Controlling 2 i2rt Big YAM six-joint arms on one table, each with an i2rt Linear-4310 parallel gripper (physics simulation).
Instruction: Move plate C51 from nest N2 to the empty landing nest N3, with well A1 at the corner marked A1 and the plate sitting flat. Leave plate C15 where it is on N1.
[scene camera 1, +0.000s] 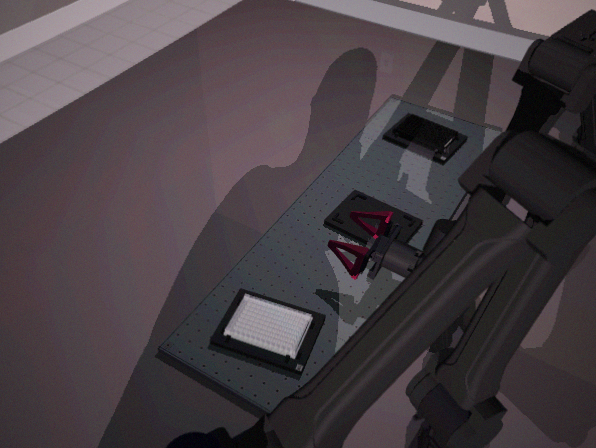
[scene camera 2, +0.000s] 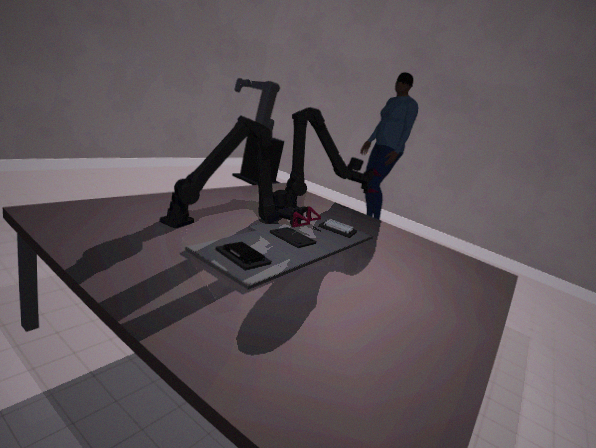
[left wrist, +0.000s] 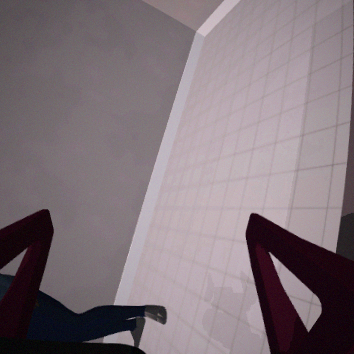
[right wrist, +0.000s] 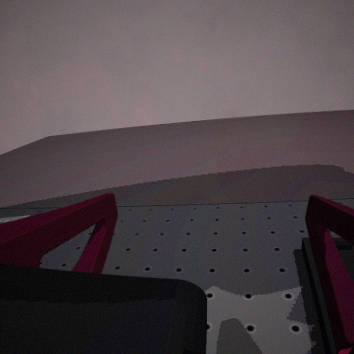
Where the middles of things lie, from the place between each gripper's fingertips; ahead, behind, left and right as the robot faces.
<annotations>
Now: right hand 220 mm to the right of the white well plate (scene camera 1: 274, 327) and 60 mm above it. From my right hand the other things lie so: dark plate (scene camera 1: 421, 131): 40 mm ahead, 450 mm to the right, 60 mm below.
Right now the white well plate is 7 cm ahead of my left hand, 46 cm to the right of it and 18 cm below it. Round my left hand: dark plate: 11 cm ahead, 113 cm to the right, 18 cm below.
</annotations>
